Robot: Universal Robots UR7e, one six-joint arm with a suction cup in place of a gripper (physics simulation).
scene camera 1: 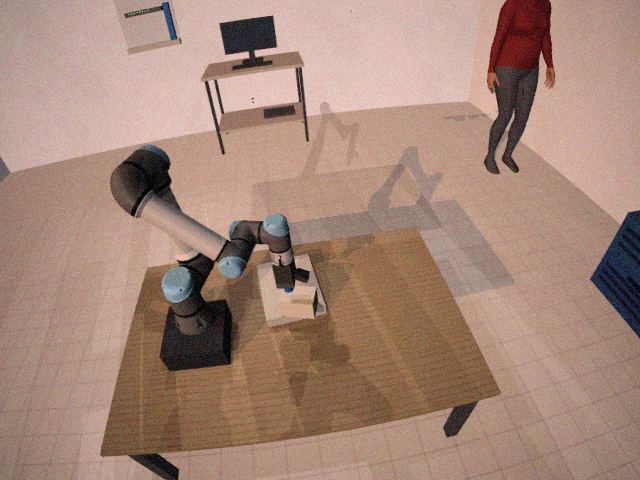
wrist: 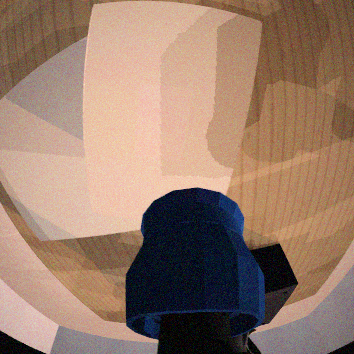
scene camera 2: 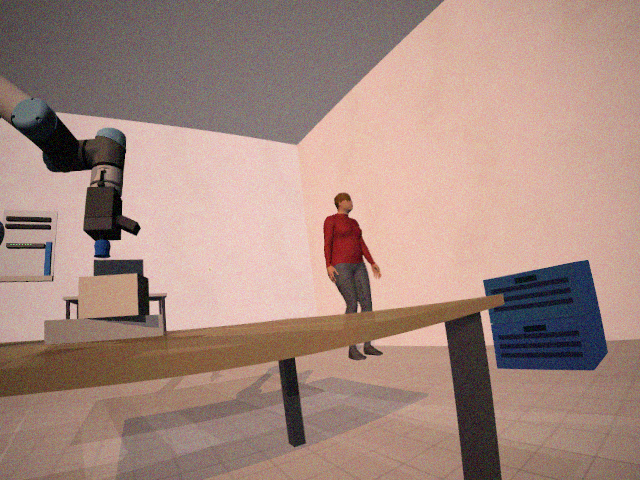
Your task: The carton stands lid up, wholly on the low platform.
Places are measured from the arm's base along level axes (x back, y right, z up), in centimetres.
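Where they show: hand at its tool point: (scene camera 1: 288,289) (wrist: 192,232) (scene camera 2: 102,256); arm's base at its link origin: (scene camera 1: 195,319).
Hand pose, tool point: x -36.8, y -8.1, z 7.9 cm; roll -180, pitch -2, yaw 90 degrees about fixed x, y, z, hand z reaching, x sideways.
Observation:
Things, the pixels of their centre, and the offset from my tool point. Level surfaces: height alone.
- carton at the middle of its body: (wrist: 165,111) (scene camera 2: 115,297) (scene camera 1: 299,301) dx -2.6, dy -1.4, dz -9.1 cm
- low platform at the middle of its body: (wrist: 71,155) (scene camera 2: 106,328) (scene camera 1: 289,288) dx +3.4, dy -14.5, dz -15.9 cm
- wooden table at its surface level: dz -18.3 cm
The carton (scene camera 1: 297,308) (scene camera 2: 108,297) (wrist: 125,100) rests on the low platform (scene camera 1: 266,297) (scene camera 2: 72,331) (wrist: 47,200), near its front edge in scene camera 1. Its upper face is plain tan and looks level. A dark face points right in both scene views. I cannot tell which face is the lid, or whether the carton overhangs the platform. My suction gripper (scene camera 1: 288,290) (scene camera 2: 102,255) (wrist: 192,202) is off and holds nothing. Its blue cup points down, a small gap above the carton in scene camera 2. In the wrist view the cup hides part of the carton's near end.
The platform stands on the wooden table (scene camera 1: 392,330) (scene camera 2: 289,335), beside the arm's black base (scene camera 1: 199,346). A desk with a monitor (scene camera 1: 249,35) stands by the back wall. A person in red (scene camera 1: 524,36) (scene camera 2: 342,240) stands beyond the table. A blue cabinet (scene camera 1: 622,273) (scene camera 2: 542,315) is at the right.

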